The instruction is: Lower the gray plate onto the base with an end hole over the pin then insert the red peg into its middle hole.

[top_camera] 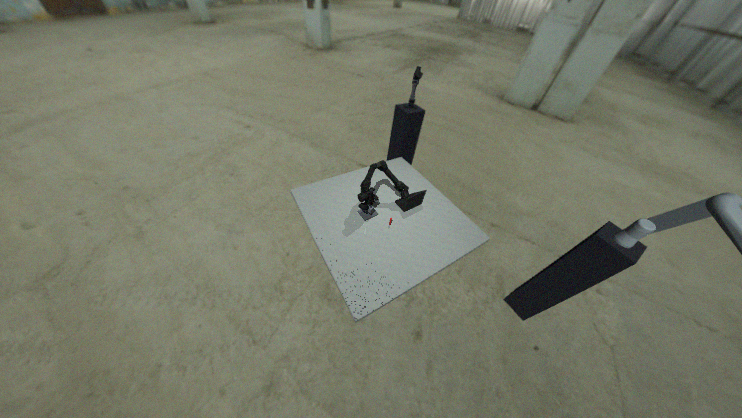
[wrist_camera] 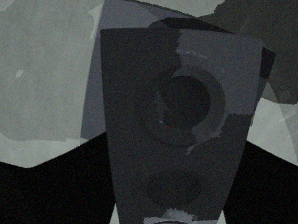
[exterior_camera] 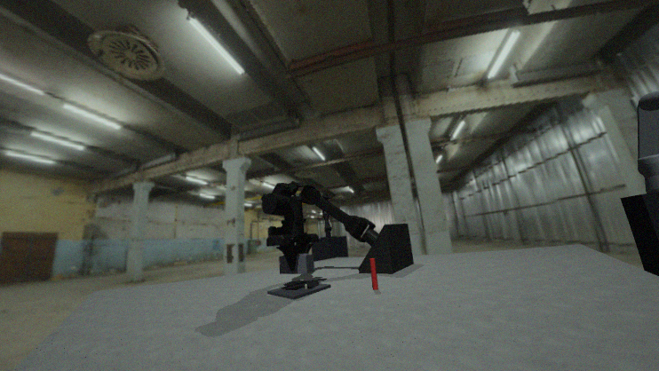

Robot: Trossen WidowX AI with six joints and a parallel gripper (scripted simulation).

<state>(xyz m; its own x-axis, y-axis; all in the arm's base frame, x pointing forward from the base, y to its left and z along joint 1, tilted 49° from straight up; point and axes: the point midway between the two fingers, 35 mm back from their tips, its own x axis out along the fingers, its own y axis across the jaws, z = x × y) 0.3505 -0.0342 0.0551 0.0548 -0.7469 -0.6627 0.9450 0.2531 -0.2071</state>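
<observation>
The dark base is 5 cm below my gripper tip, 1 cm to the left of it and 1 cm behind it. The rest, counted from my gripper tip: red peg (19 cm to the left, 11 cm behind, 2 cm below); gray plate (3 cm above).
</observation>
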